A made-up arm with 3 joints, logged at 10 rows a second.
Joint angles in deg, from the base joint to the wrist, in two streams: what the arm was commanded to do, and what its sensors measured. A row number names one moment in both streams.
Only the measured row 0 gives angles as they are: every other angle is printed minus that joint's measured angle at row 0.
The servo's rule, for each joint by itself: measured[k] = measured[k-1] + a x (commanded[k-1-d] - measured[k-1]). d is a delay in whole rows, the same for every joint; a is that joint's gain. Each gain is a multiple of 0.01, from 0.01 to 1. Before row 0 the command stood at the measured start. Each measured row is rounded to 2 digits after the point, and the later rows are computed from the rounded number. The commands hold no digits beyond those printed.
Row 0, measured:
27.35, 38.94, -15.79
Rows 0 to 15, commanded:
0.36, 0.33, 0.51
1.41, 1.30, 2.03
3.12, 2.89, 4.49
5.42, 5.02, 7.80
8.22, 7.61, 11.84
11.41, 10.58, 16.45
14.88, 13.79, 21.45
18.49, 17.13, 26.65
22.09, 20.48, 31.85
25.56, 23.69, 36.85
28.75, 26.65, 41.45
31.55, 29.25, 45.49
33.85, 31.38, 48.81
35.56, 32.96, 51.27
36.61, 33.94, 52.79
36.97, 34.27, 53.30
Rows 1 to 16, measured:
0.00, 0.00, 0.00
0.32, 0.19, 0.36
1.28, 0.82, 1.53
2.90, 2.00, 3.60
5.12, 3.72, 6.54
7.85, 5.94, 10.25
10.98, 8.58, 14.59
14.41, 11.55, 19.39
18.00, 14.73, 24.47
21.60, 18.01, 29.64
25.08, 21.25, 34.69
28.31, 24.33, 39.42
31.16, 27.13, 43.67
33.53, 29.55, 47.27
35.32, 31.49, 50.07
36.46, 32.89, 51.97
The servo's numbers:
d 1
a 0.88 0.57 0.70

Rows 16 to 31, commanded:
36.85, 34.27, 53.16
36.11, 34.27, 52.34
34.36, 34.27, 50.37
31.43, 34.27, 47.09
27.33, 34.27, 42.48
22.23, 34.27, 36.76
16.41, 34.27, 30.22
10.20, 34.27, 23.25
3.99, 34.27, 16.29
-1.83, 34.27, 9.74
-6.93, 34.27, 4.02
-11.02, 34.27, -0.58
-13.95, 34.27, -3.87
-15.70, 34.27, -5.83
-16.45, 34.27, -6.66
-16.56, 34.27, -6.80
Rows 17 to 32, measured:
36.91, 33.68, 52.90
36.86, 34.02, 53.08
36.20, 34.16, 52.56
34.58, 34.22, 51.03
31.81, 34.25, 48.27
27.87, 34.26, 44.22
22.91, 34.27, 39.00
17.19, 34.27, 32.85
11.04, 34.27, 26.13
4.84, 34.27, 19.24
-1.03, 34.27, 12.59
-6.22, 34.27, 6.59
-10.44, 34.27, 1.57
-13.53, 34.27, -2.24
-15.44, 34.27, -4.75
-16.33, 34.27, -6.09

